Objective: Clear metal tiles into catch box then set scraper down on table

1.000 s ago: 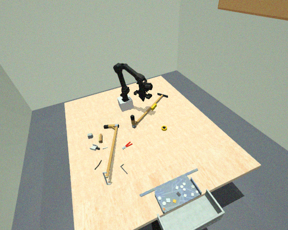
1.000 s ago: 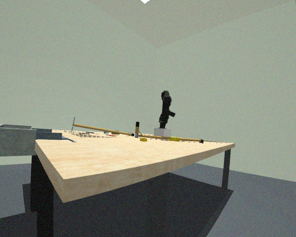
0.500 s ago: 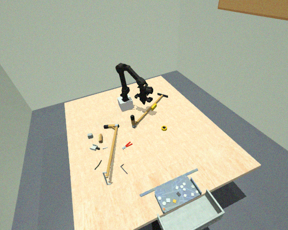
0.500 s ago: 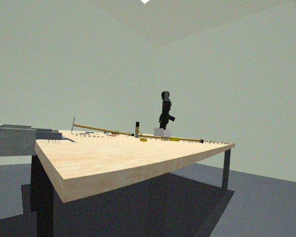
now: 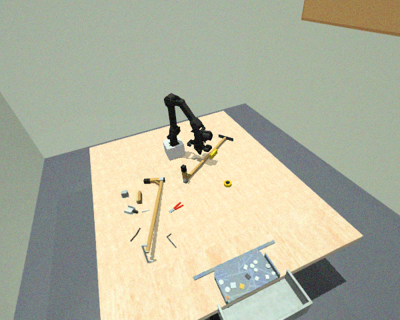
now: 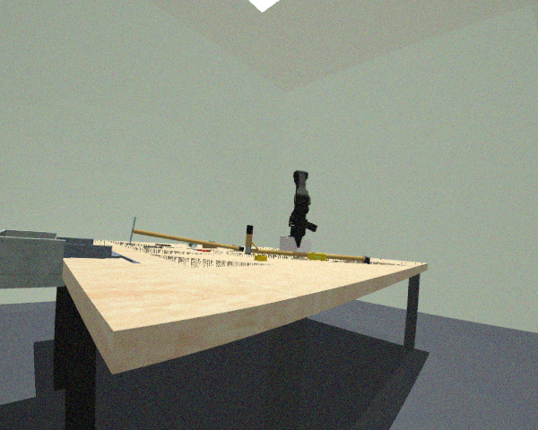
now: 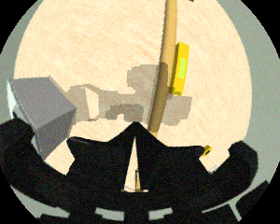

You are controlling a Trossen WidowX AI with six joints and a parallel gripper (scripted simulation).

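My gripper tip is 20 mm short of the long scraper, 50 mm to the right of it and 10 mm below it. Round my gripper tip: yellow spirit level 20 mm ahead, 110 mm to the left, 30 mm below; then yellow tape roll 330 mm ahead, 40 mm below; then wooden block 90 mm ahead, 540 mm to the right, 30 mm below.
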